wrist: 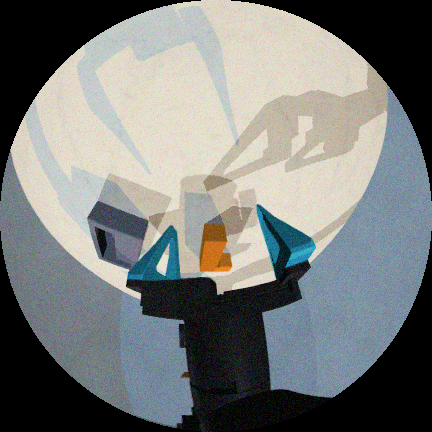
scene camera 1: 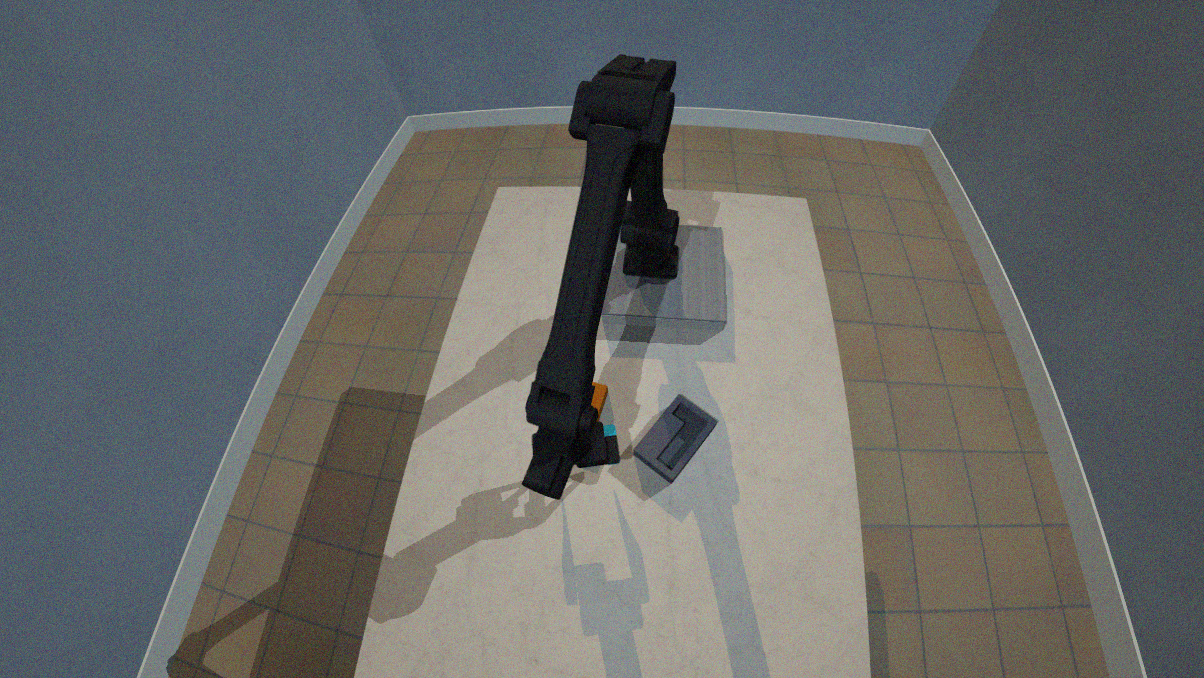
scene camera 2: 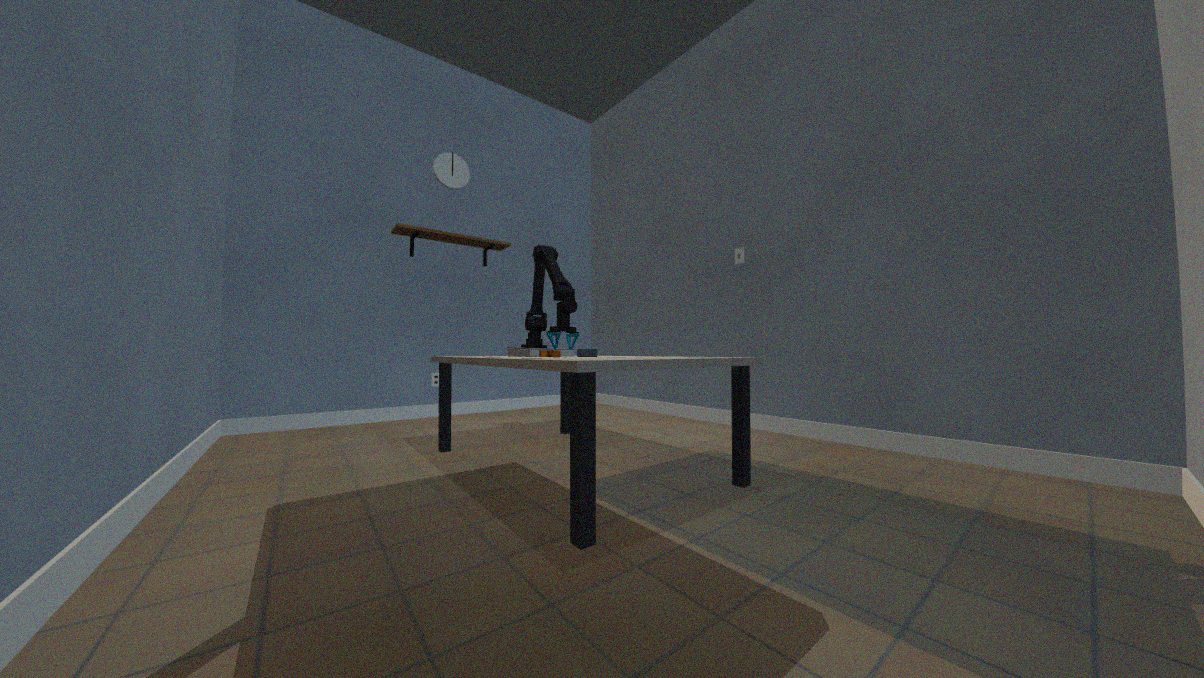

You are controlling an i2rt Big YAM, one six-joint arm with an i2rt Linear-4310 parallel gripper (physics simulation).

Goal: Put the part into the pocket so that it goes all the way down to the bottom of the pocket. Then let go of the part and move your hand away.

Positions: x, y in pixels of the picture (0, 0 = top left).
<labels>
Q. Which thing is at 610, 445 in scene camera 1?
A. My gripper.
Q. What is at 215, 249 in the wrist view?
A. An orange part.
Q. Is my gripper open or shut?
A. Open.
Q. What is my gripper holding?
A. Nothing.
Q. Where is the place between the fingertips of my gripper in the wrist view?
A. At 213, 218
</labels>
